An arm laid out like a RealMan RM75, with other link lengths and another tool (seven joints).
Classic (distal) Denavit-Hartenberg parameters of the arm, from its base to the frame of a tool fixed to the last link. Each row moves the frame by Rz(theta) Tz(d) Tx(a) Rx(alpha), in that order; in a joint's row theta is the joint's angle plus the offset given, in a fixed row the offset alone. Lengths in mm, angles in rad.
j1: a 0, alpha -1.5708, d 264.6, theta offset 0
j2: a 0, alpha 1.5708, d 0, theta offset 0
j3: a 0, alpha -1.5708, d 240.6, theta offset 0
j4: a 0, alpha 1.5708, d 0, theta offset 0
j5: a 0, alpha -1.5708, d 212.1, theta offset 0
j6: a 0, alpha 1.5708, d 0, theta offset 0
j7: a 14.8, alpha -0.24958, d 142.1, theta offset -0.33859
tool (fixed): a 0, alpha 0, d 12.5, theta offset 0
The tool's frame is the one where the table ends.
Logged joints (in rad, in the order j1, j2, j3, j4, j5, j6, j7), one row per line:
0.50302, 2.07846, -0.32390, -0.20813, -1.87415, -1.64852, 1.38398
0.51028, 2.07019, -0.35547, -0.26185, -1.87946, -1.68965, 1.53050
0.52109, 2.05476, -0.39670, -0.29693, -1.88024, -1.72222, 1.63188
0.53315, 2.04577, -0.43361, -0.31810, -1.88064, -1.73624, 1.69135
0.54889, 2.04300, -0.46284, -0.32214, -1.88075, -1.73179, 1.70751
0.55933, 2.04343, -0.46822, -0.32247, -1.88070, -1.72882, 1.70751
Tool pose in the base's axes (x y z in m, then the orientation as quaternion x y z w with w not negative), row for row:
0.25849, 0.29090, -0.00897, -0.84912, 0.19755, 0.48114, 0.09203
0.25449, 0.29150, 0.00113, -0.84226, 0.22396, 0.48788, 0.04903
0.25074, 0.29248, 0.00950, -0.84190, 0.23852, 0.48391, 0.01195
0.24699, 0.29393, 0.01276, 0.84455, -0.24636, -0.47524, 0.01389
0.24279, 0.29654, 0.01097, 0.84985, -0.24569, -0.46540, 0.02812
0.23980, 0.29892, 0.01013, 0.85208, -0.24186, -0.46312, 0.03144
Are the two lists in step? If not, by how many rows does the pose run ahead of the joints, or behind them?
They are in step.
